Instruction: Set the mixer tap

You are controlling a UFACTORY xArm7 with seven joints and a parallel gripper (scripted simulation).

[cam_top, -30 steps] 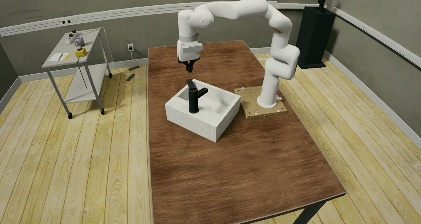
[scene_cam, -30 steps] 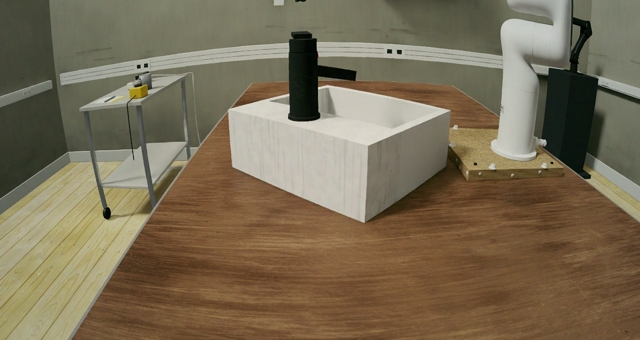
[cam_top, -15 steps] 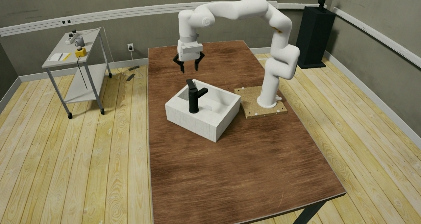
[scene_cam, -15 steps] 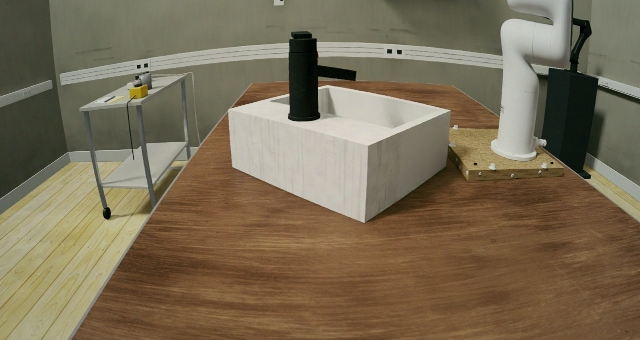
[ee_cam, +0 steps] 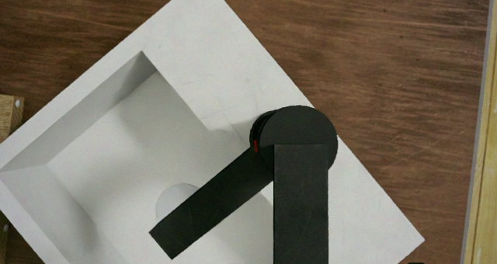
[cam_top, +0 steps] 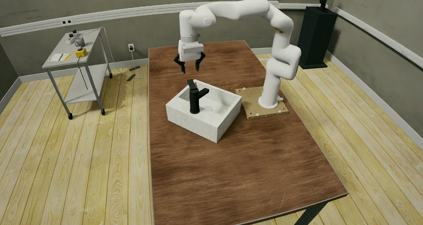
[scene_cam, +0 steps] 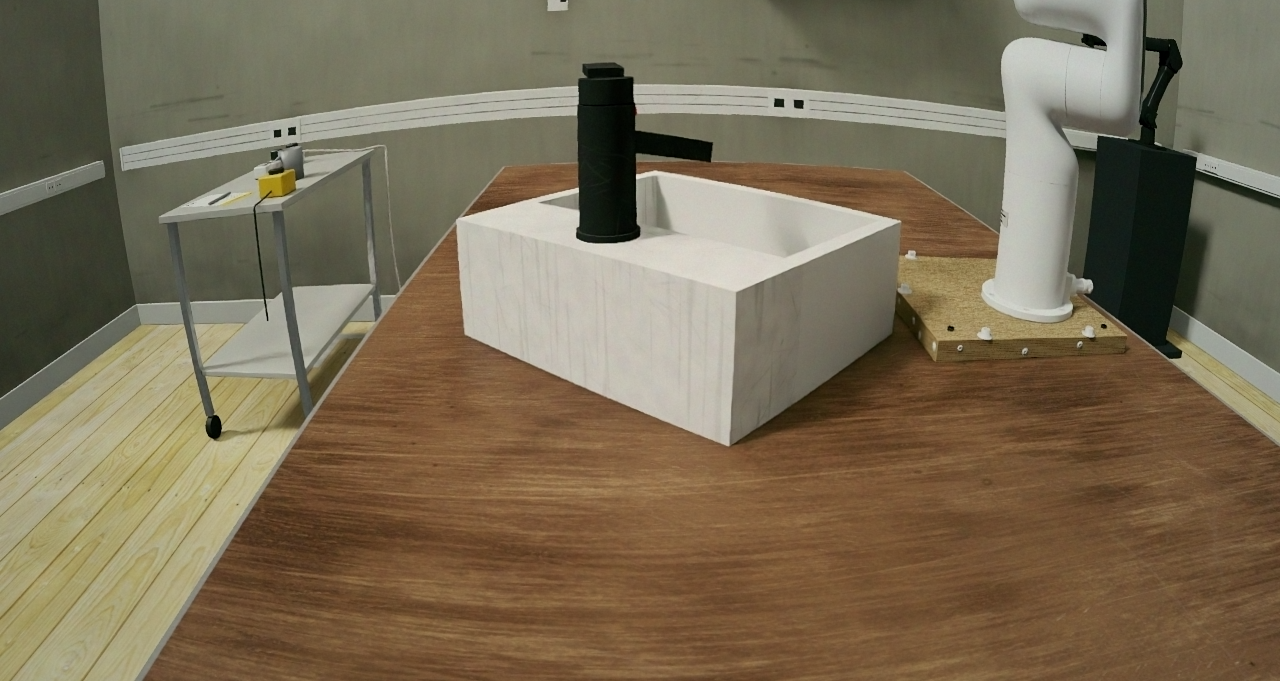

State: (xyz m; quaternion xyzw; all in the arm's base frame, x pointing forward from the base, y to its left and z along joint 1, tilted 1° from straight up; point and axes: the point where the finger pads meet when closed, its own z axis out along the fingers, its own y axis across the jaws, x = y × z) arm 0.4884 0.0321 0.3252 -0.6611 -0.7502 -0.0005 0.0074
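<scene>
Right now my hand is 9 cm above the lever and 2 cm to the right of it. The rest, counted from my hand: black mixer tap (13 cm below, 4 cm to the left, 2 cm behind); then white sink block (32 cm below, 9 cm behind, 3 cm to the right).
</scene>
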